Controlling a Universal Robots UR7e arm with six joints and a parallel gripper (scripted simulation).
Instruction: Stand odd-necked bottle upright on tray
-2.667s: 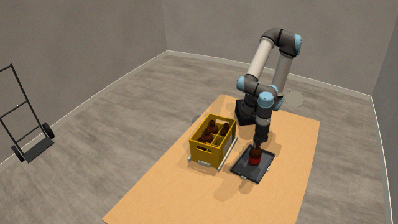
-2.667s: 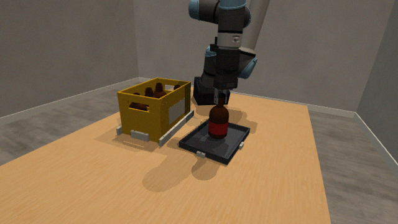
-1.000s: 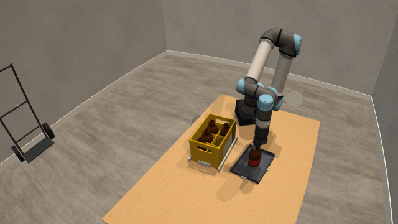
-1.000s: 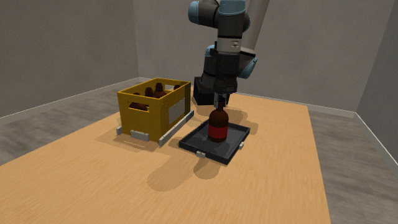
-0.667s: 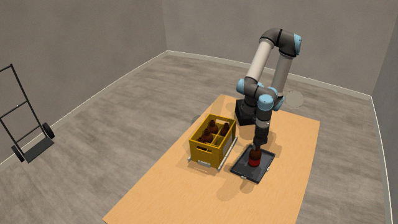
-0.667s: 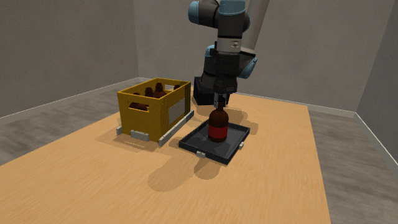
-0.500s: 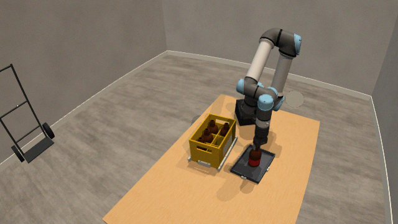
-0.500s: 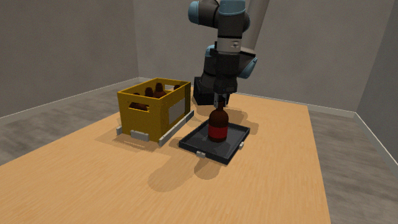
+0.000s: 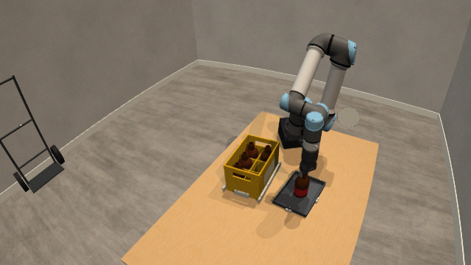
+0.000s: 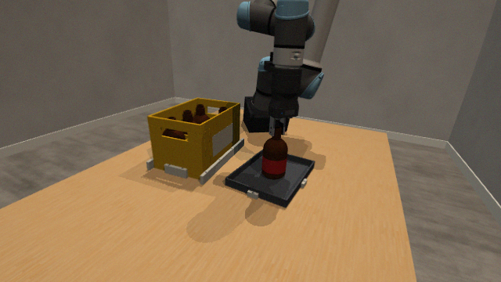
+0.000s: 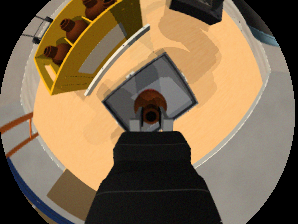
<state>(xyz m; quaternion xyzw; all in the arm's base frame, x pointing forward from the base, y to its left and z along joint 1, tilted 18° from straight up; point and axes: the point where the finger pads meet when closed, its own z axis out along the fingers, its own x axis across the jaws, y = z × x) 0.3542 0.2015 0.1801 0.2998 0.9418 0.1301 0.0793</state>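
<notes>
My gripper is now 70 mm above the bottle. Round my hand: yellow crate (270 mm to the right, 70 mm below, 30 mm ahead); dark tray (150 mm below).
</notes>
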